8 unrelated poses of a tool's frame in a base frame.
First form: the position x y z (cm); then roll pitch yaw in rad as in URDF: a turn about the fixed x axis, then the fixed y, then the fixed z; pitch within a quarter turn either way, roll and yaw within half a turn.
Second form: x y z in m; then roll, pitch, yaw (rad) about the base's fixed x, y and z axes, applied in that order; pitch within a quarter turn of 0, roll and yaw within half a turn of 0. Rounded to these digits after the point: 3 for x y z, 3 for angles.
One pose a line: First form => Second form
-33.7 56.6 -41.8 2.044 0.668 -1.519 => -0.337 0.566 -0.418 2.044 0.668 -1.519
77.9 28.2 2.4 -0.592 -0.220 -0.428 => 0.779 0.282 0.024 -0.592 -0.220 -0.428
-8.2 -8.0 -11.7 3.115 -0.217 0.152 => -0.082 -0.080 -0.117 3.115 -0.217 0.152
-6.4 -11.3 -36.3 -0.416 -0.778 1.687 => -0.064 -0.113 -0.363 -0.416 -0.778 1.687
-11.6 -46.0 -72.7 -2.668 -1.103 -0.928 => -0.116 -0.460 -0.727 -2.668 -1.103 -0.928
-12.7 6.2 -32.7 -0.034 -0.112 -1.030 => -0.127 0.062 -0.327 -0.034 -0.112 -1.030
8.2 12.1 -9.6 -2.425 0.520 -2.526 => 0.082 0.121 -0.096 -2.425 0.520 -2.526
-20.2 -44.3 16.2 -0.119 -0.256 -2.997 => -0.202 -0.443 0.162 -0.119 -0.256 -2.997
